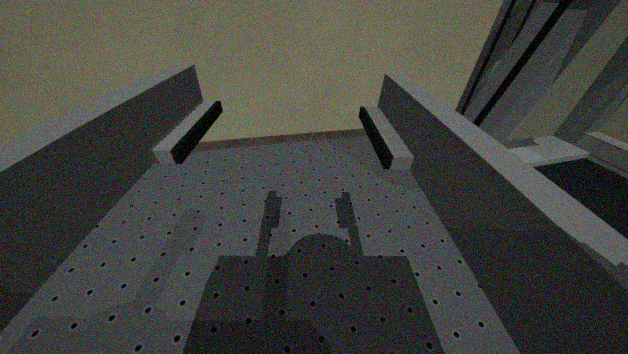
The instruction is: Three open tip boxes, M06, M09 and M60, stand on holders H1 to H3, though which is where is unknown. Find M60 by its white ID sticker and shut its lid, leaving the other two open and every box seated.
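Frame: origin at the arm's base, x back, y right, z up, level; millimetres.
Seen in the pictures: gripper, fingertip midpoint: (291, 91).
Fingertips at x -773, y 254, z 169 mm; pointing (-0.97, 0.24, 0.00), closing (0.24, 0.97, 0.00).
Note:
Pixels of each thing's middle, then the offset from my fingertips to it. "spot": a spot on its surface instead. Level surfaces: height alone.
- pale rim, surface spot: (552, 149) spot: dx -28, dy +320, dz -82 mm
- perforated grey plate, its level: dz -156 mm
- brown edge strip, surface spot: (280, 142) spot: dx -225, dy +22, dz -155 mm
My gripper (291, 91) is shut on nothing; a gap shows between its two dark pads. It hangs above the perforated grey plate. At the right edge, past the right finger, part of an open box-like thing shows, with a pale rim (552, 149) and a dark inside. The finger hides its near side. Tall grey panels (530, 65) with dark stripes slant up behind it at the upper right; I cannot tell whether they are lids. No white ID sticker can be read, so I cannot tell which box this is. The other boxes cannot be made out.
The perforated grey plate (310, 172) lies below and ahead, with a brown edge strip (280, 137) at its far side. A tan surface (300, 60) shows beyond it. The gripper's shadow falls on the plate between the fingers.

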